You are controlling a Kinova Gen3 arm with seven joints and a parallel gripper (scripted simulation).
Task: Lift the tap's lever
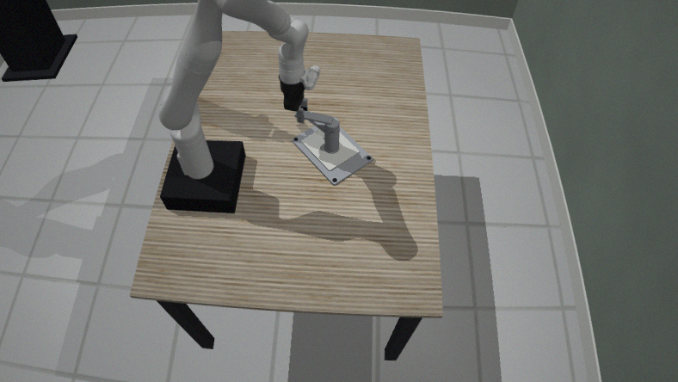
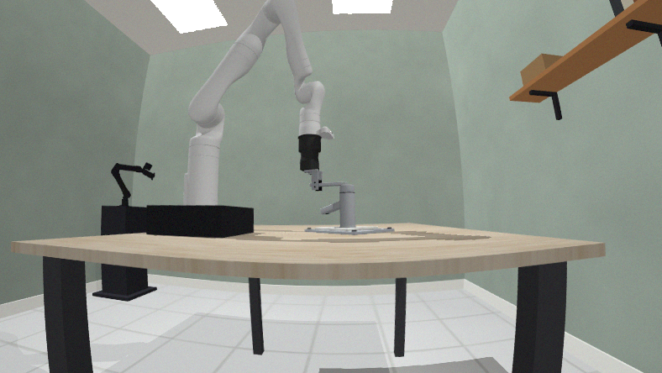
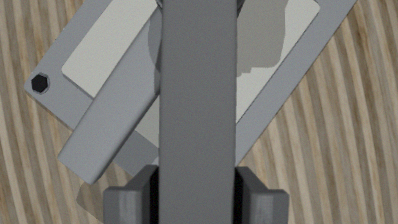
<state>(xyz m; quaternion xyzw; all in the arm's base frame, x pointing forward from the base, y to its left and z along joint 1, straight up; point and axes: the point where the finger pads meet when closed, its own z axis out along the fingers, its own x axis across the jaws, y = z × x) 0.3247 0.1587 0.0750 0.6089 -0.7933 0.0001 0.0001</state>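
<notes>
The lever is 40 mm ahead of my hand and 10 mm to the right of it. The rest, counted from my hand: plate (100 mm ahead, 30 mm to the right, 140 mm below); grey tap (70 mm ahead, 40 mm below).
</notes>
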